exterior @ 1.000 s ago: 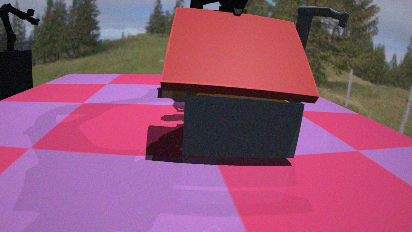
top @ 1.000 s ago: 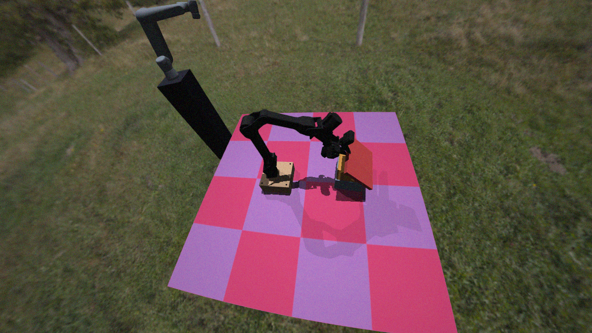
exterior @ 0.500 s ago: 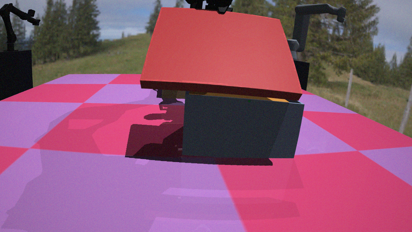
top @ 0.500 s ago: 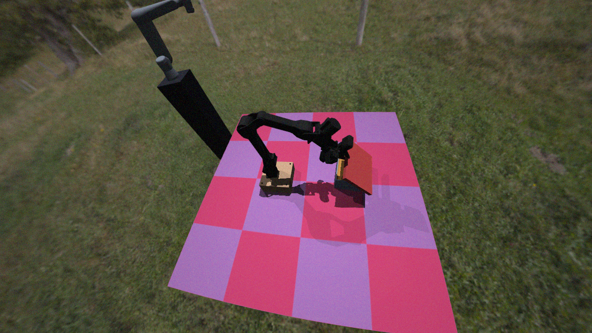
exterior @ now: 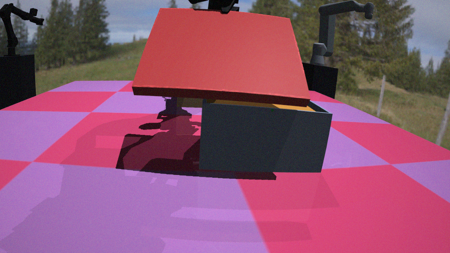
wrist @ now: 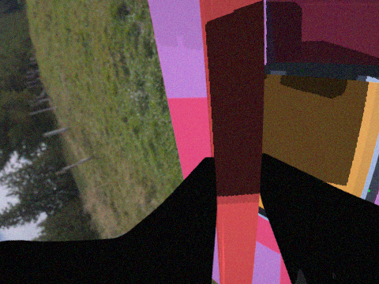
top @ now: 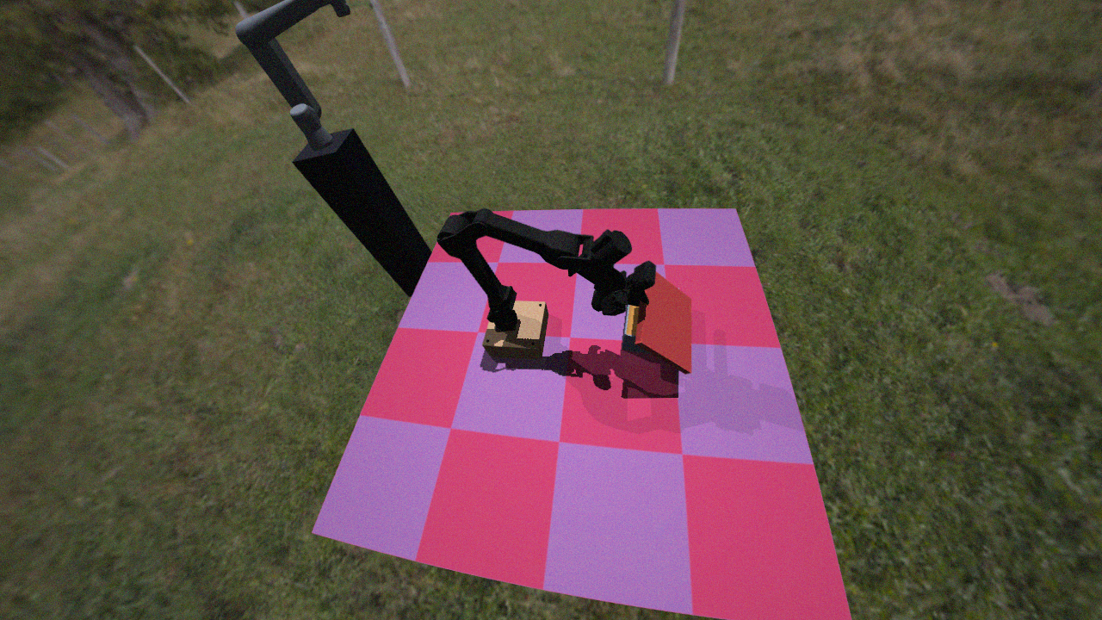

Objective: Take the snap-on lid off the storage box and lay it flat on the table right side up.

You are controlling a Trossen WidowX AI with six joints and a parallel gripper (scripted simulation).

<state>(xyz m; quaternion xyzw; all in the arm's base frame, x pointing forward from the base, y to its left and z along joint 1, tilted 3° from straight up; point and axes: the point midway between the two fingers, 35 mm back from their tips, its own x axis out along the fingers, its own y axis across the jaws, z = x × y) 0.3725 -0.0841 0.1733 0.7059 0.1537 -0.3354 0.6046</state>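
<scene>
Right now the orange-red lid is 6 cm ahead of my gripper tip, 2 cm to the right of it and 5 cm below it. Also, from my gripper tip: grey-blue storage box: 6 cm ahead, 6 cm to the left, 18 cm below.
</scene>
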